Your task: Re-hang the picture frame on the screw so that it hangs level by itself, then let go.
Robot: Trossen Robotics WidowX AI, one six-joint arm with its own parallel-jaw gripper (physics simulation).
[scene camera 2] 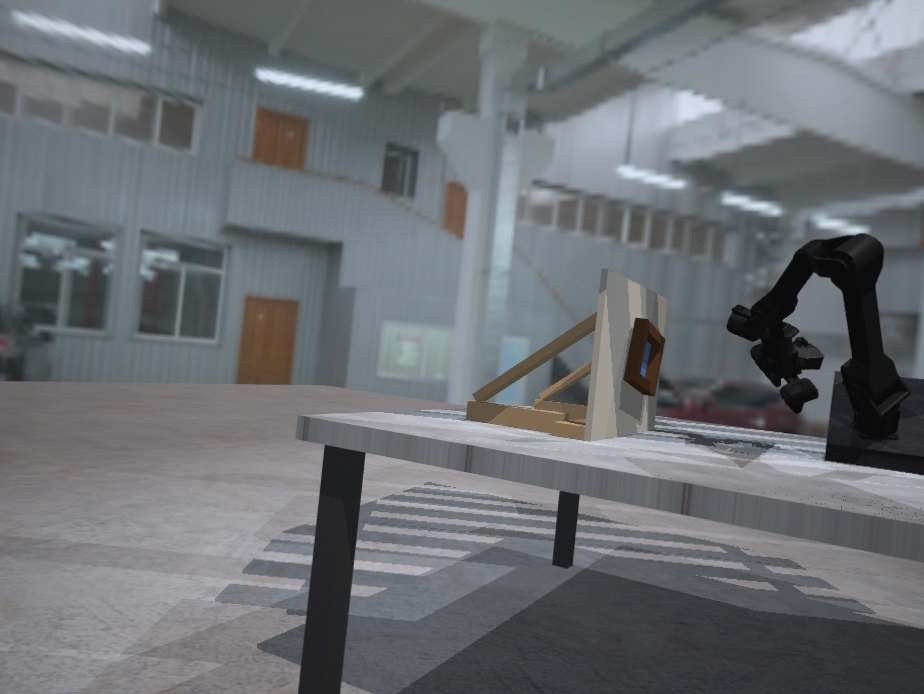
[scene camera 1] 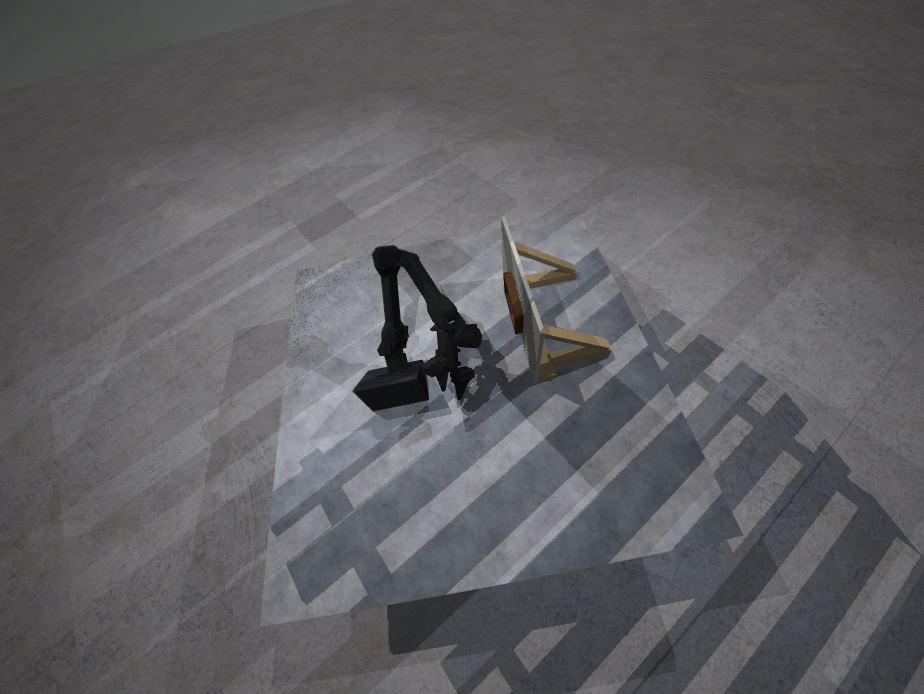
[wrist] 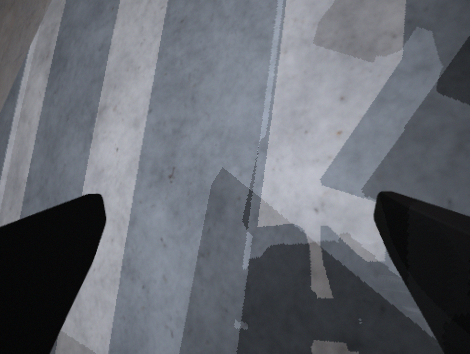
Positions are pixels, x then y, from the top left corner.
Labels:
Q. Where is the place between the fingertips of the gripper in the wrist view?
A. At 241,206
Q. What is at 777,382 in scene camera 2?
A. The gripper.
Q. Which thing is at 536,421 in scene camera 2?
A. A wooden stand.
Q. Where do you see a brown picture frame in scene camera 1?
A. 510,291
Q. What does the gripper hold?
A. Nothing.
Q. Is the gripper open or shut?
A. Open.

